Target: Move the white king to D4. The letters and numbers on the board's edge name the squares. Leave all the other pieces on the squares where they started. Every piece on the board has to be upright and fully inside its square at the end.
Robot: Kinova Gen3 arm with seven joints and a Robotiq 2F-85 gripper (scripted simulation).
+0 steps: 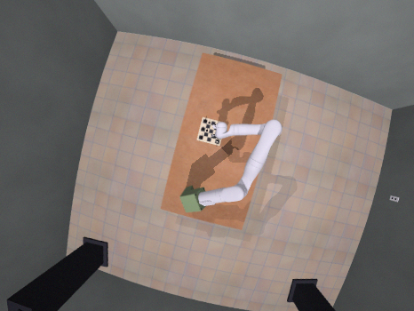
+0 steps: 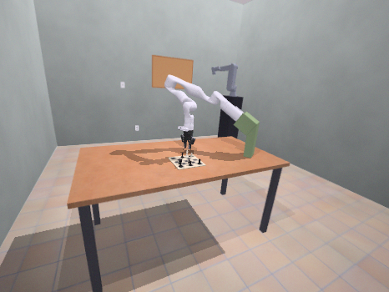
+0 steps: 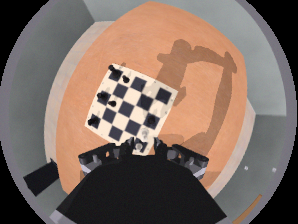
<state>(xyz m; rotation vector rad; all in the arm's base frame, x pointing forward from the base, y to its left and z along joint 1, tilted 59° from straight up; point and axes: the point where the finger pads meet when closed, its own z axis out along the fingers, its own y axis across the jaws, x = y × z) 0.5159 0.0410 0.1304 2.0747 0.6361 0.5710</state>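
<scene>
Now: hand 6 cm above the white king. Also, from my hand: white piece 4 cm behind, 8 cm below; chessboard 5 cm ahead, 7 cm to the left, 9 cm below.
</scene>
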